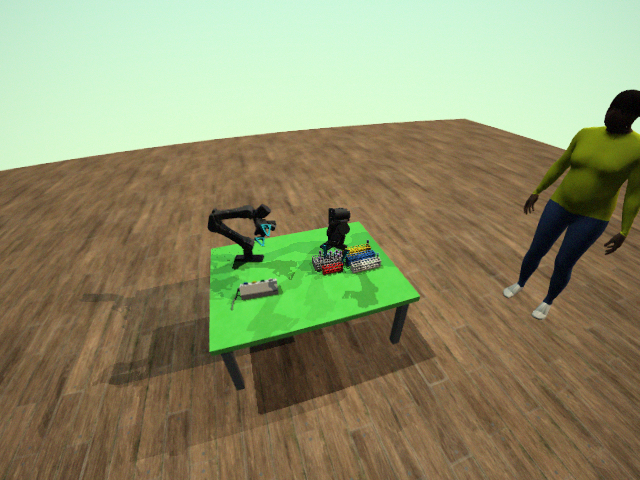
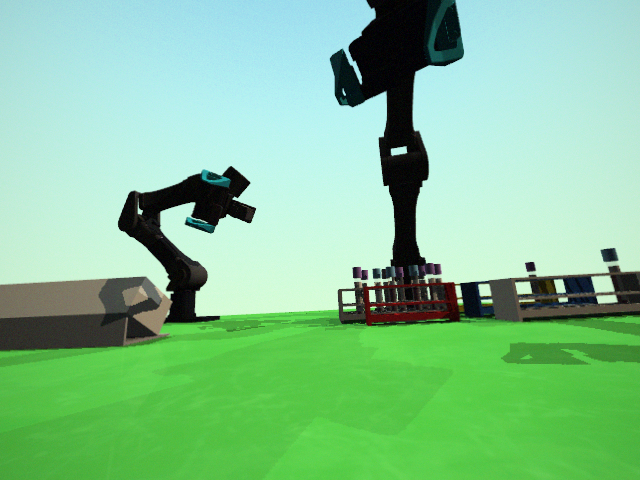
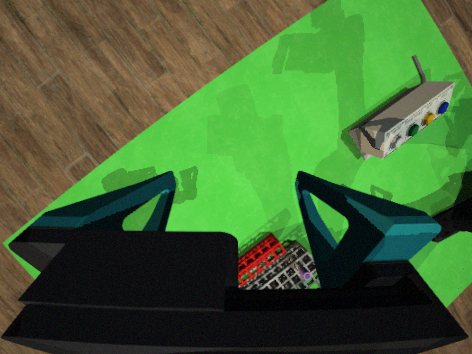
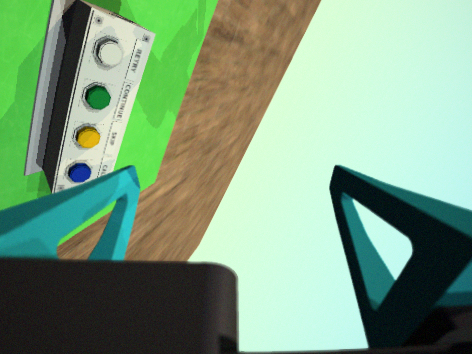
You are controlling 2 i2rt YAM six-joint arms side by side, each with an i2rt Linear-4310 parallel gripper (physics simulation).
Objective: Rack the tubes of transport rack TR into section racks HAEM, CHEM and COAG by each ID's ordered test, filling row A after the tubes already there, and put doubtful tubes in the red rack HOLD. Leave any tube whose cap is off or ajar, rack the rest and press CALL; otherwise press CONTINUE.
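Places are measured from the left arm's base along level axes (x ahead, y left, z up), in centimetres.
Pixels of known places: left gripper, fingertip midpoint: (image 1: 332, 260) (image 2: 378, 80) (image 3: 235, 177); right gripper, fingertip midpoint: (image 1: 265, 241) (image 2: 197, 202) (image 4: 234, 176); right arm's base at its link origin: (image 1: 249, 258) (image 2: 181, 321) (image 3: 455, 217).
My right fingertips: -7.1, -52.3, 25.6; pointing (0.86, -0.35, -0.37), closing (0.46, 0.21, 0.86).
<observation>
Behind a point stands the place of what it marks, as x, y, z.
The grey rack with purple- and blue-capped tubes (image 1: 316, 264) @(9.9, -26.7, 1.4) (image 2: 340, 304) @(12.8, -30.6, 3.1) stands behind the red rack (image 1: 332, 269) @(22.4, -24.6, 3.0) (image 2: 455, 302) @(26.1, -18.9, 2.7) (image 3: 273, 241) @(18.4, -28.5, 0.8). A yellow rack (image 1: 358, 249) @(23.7, 0.8, 5.7), a blue rack (image 1: 360, 256) @(29.4, -4.4, 5.7) (image 2: 470, 299) @(23.7, -11.2, 2.8) and a white rack (image 1: 366, 265) @(35.1, -4.9, 1.4) (image 2: 505, 299) @(31.1, -15.1, 2.8) stand to the right; IDs are unreadable. The button box (image 1: 258, 290) @(4.6, -69.7, 4.9) (image 2: 62, 310) @(6.1, -67.8, 4.4) (image 3: 410, 107) @(4.3, -67.8, 7.1) shows green CONTINUE (image 4: 98, 97) @(0.9, -63.6, 6.9) and blue CALL (image 4: 79, 172) @(-4.6, -71.8, 6.8), its label partly hidden. My left gripper (image 2: 395, 64) @(35.0, -38.7, 25.7) (image 3: 235, 177) @(35.0, -38.7, 25.7) is open and empty, high above the table. My right gripper (image 1: 263, 235) @(-7.1, -52.3, 25.5) (image 2: 207, 202) @(-7.1, -52.3, 25.5) (image 4: 234, 176) @(-7.1, -52.3, 25.5) is open and empty, raised, away from the racks.
The racks stand close together on the green table (image 1: 305, 315) @(34.9, -60.8, 0.0). A rod (image 1: 234, 299) @(-3.8, -82.0, 0.5) (image 3: 419, 69) @(-1.0, -84.6, 0.5) stands beside the button box. A person (image 1: 589, 186) stands on the floor at the right.
</observation>
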